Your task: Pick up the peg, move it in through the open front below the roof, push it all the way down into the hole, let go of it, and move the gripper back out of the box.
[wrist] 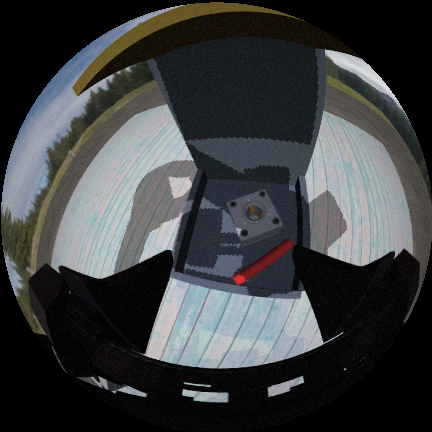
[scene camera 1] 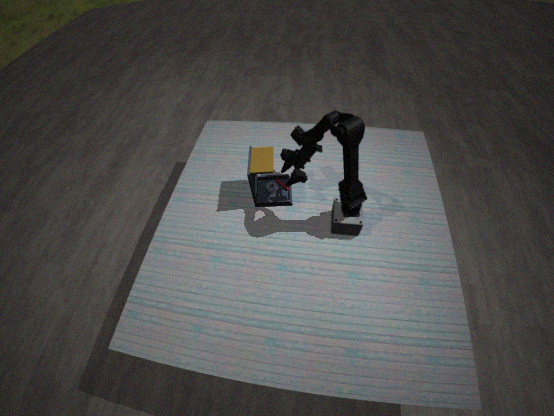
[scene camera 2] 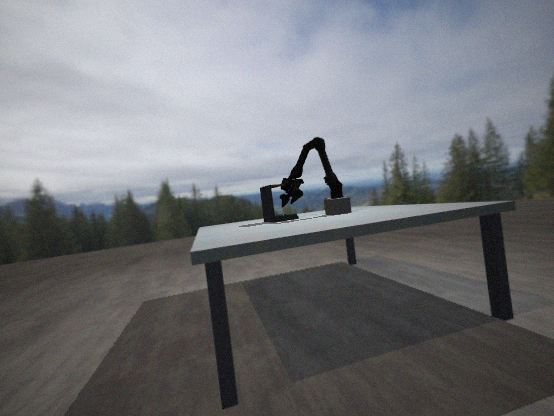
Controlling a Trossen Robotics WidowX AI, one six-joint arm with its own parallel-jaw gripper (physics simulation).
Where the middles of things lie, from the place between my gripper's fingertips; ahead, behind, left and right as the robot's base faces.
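I see the box (scene camera 1: 283, 194) 2 cm above my hand and 5 cm ahead of it. The dark back wall (wrist: 248, 108) is 3 cm above my hand, and it stands 13 cm ahead and 1 cm to the left. As for the red peg (wrist: 273, 254), it is 7 cm below my hand, 1 cm ahead of it and 3 cm to the right.
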